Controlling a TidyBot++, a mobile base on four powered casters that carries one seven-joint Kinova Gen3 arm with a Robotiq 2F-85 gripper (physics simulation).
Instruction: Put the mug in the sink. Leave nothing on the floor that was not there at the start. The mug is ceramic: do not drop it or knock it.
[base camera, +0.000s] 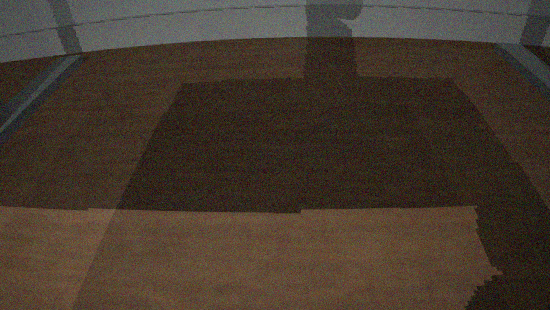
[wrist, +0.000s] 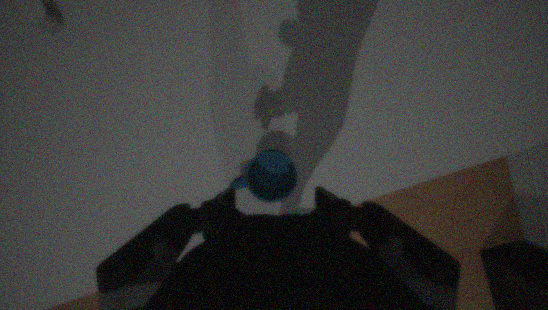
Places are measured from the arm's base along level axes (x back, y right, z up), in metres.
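Pixels of known places: gripper, between the fingertips: (wrist: 275, 196).
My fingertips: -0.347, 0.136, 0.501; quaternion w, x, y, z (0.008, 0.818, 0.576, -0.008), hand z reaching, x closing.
Note:
For each thing: its top centre in the pictures, then the offset to it from my fingertips, as dx, dy, dz. Level surfaces: height alone.
- blue mug, centre of its top: (wrist: 261, 180) +0.000, -0.025, -0.098
- pale surface, height of its surface: dz -0.178
- Wooden floor, height of its surface: dz -0.898
- small dark thing, centre of its top: (wrist: 32, 9) -0.450, -0.331, -0.154
A blue mug (wrist: 272, 175) stands upright on a pale surface (wrist: 125, 100) in the wrist view, seen from above. Its handle (wrist: 239, 183) points left, towards the left fingertip. My gripper (wrist: 275, 196) is open, with the fingertips on either side of the mug's lower part in the picture. The mug looks smaller than the gap between the fingers and seems to be below them; the exact height gap cannot be told. The sink does not show clearly in either view. The gripper and the mug do not show in the base view.
Wooden floor (base camera: 250, 260) (wrist: 450, 205) shows in both views, with the robot's shadow across it. A pale front (base camera: 175, 25) stands at the back. Grey bars (base camera: 42, 92) (base camera: 530, 67) lie left and right. A small dark thing (wrist: 52, 11) shows at the wrist view's top left.

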